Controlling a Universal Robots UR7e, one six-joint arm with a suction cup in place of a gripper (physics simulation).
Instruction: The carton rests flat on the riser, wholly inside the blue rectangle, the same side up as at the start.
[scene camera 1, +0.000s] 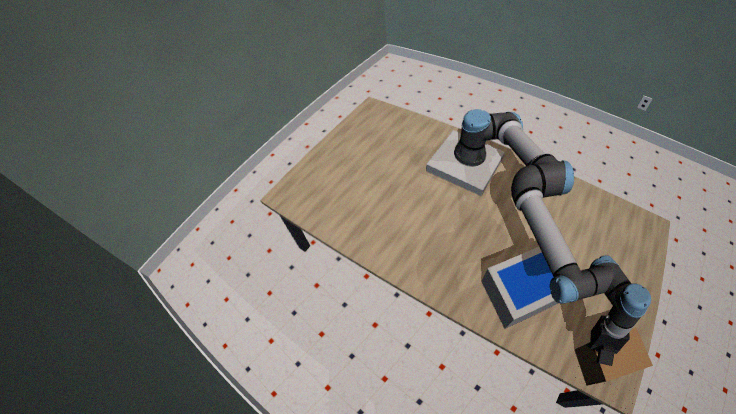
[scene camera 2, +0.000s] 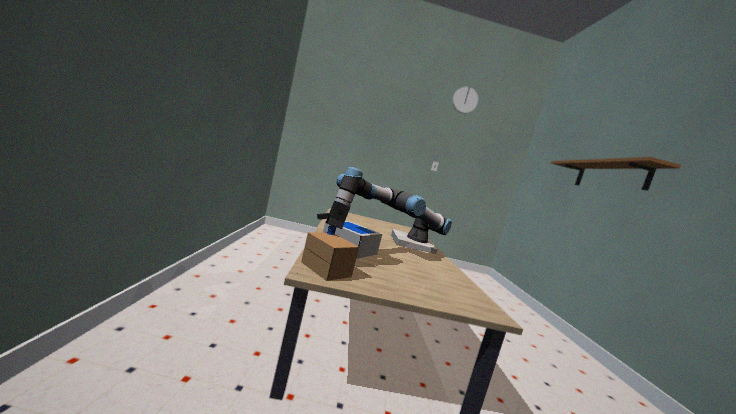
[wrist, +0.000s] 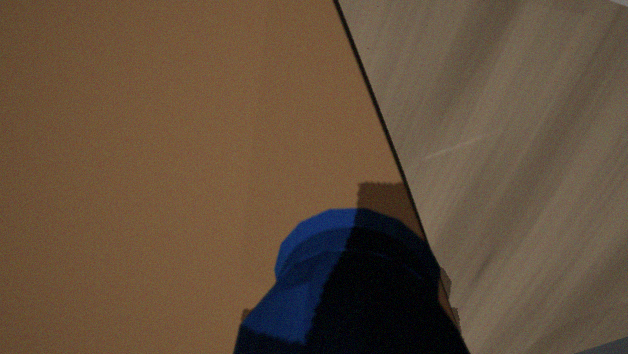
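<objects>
Brown carton visible in the wrist view, in scene camera 2 and in scene camera 1 (632, 357). On the carton, (scene camera 2: 328, 236) and (wrist: 160, 160) are the same spot.
</objects>
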